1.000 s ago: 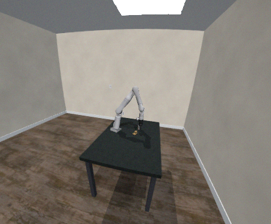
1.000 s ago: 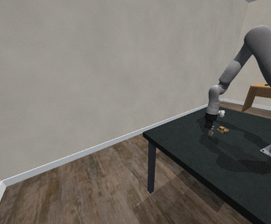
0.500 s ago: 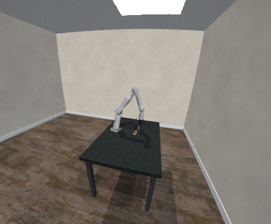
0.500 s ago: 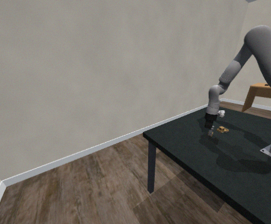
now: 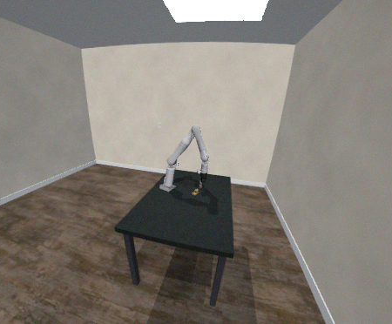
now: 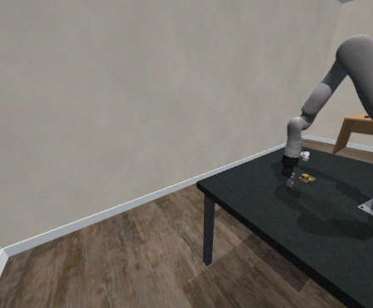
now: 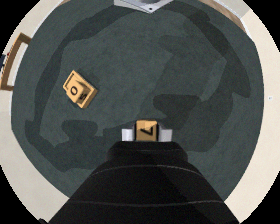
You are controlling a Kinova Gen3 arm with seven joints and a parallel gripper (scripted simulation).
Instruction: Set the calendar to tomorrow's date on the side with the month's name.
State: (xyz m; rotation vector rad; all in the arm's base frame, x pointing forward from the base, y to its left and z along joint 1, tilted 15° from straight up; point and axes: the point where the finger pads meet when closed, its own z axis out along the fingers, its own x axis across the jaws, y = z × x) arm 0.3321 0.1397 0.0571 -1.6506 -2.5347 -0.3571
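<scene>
My gripper is now 10 mm above the wooden date cube.
</scene>
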